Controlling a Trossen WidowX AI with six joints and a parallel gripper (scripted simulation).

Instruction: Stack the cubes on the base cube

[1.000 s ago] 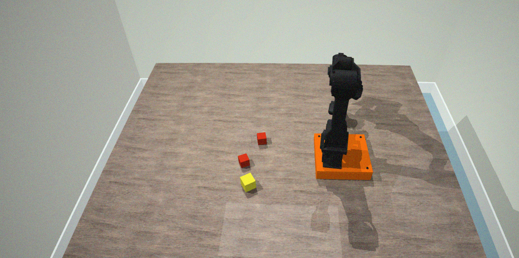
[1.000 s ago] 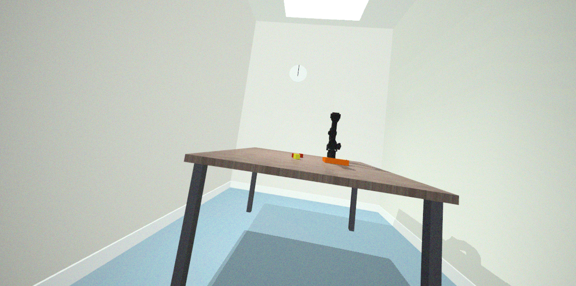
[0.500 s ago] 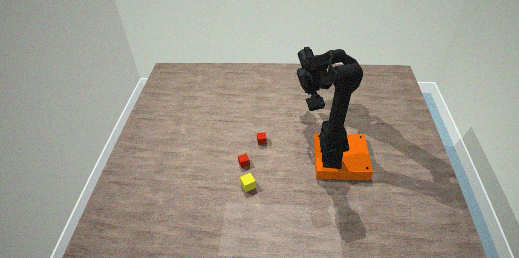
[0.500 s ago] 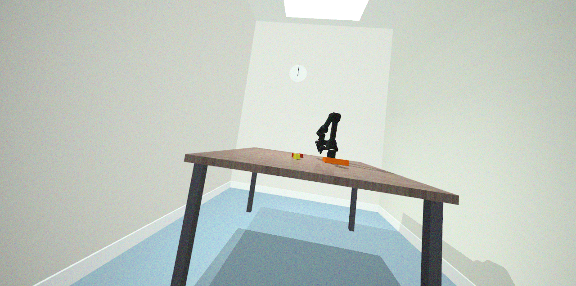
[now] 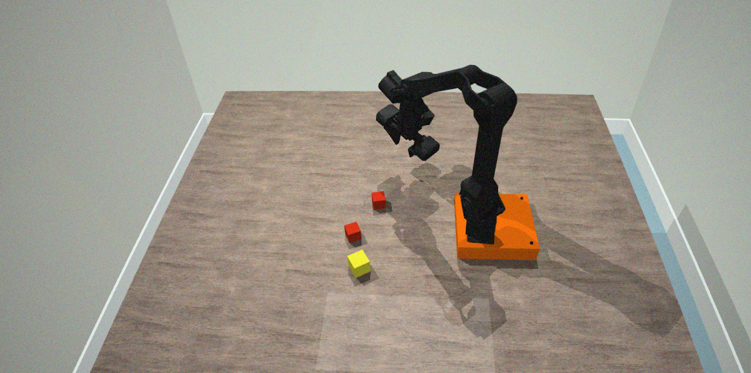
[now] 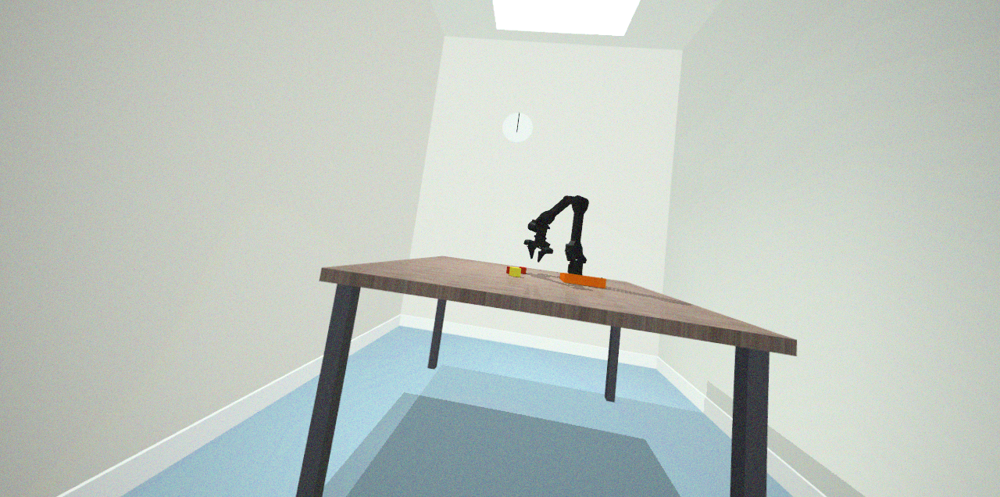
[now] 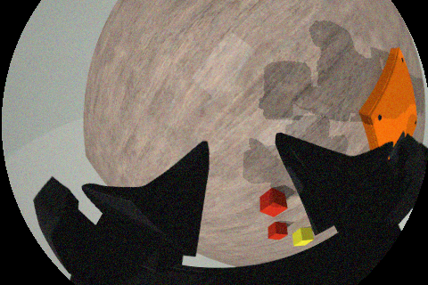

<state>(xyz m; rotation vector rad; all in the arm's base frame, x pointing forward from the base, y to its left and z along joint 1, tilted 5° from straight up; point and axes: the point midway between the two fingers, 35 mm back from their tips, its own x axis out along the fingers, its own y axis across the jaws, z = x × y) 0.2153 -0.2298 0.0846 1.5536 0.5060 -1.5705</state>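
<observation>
My gripper tip is now 6 cm short of the yellow base cube, 36 cm to the right of it and 5 cm above it.
</observation>
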